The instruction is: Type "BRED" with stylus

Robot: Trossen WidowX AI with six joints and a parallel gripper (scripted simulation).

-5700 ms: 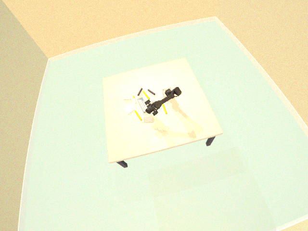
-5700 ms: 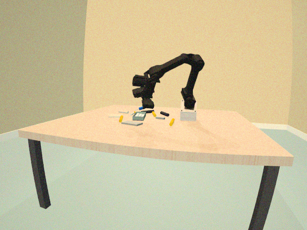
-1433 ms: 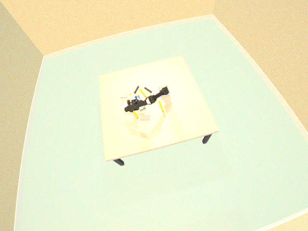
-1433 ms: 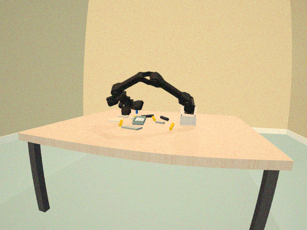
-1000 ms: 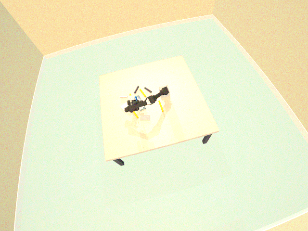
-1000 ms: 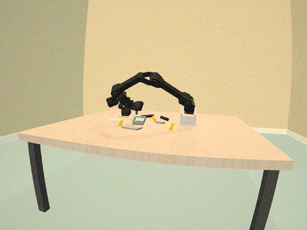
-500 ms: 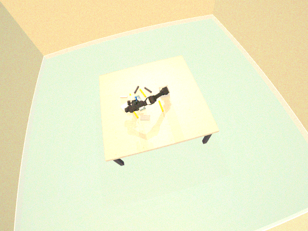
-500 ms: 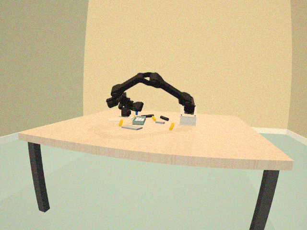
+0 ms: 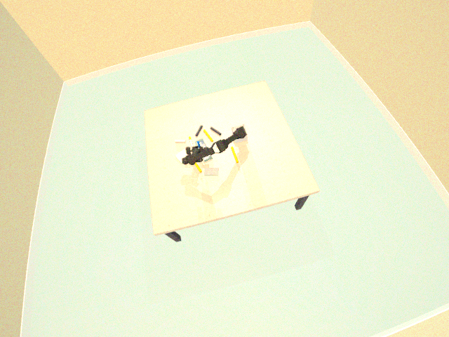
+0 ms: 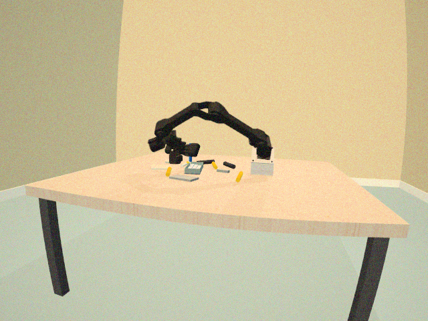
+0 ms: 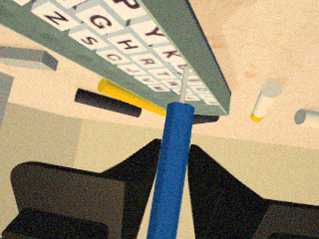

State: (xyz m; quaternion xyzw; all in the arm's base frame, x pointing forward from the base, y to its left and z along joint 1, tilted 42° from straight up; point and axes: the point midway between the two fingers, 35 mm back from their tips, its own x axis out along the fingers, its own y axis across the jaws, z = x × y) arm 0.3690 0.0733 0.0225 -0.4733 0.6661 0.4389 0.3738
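Right now my gripper tip is 12 cm to the left of the white-and-yellow pen, 8 cm short of it and 6 cm above it. The rest, counted from my gripper tip: blue stylus: 1 cm below.
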